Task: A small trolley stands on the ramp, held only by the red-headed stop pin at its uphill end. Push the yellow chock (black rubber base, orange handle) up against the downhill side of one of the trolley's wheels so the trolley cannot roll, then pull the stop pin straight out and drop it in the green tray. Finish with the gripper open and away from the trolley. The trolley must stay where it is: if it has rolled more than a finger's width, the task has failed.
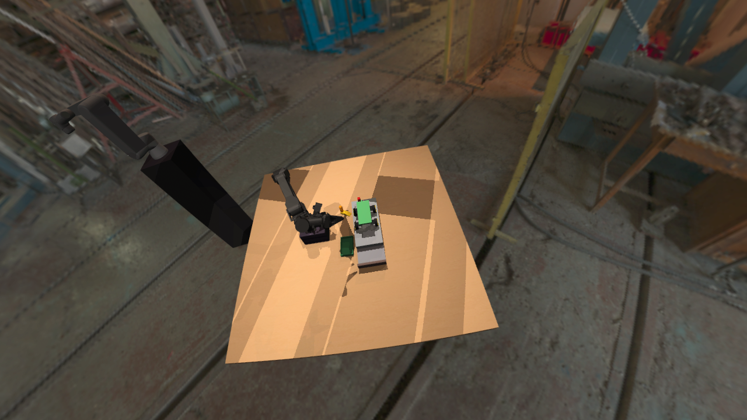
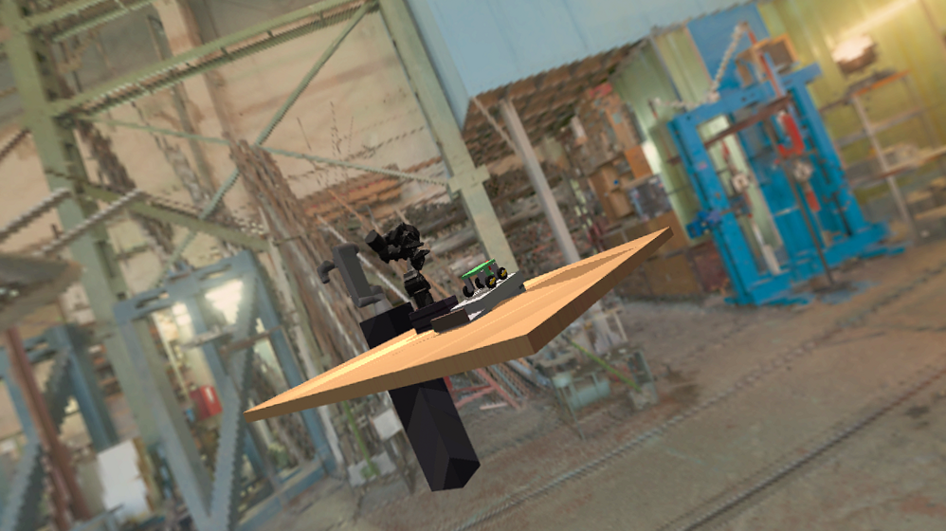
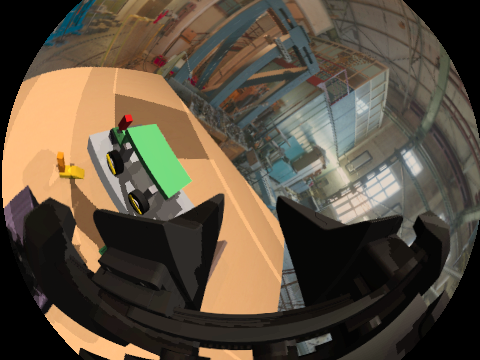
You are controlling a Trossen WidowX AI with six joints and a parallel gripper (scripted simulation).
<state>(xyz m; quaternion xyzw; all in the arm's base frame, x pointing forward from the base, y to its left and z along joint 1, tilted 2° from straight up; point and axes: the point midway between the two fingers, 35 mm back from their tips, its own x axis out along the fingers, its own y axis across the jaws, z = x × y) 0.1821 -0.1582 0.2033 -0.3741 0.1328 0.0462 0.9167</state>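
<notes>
Right now the yellow chock is 27 cm below my gripper tip and 25 cm to the left of it. From my gripper tip the other things lie so: red-headed stop pin 21 cm to the left, 17 cm below, 10 cm ahead; brown end stop 26 cm below, 15 cm to the right, 7 cm ahead; trolley 18 cm below, 11 cm to the left, 11 cm ahead.
</notes>
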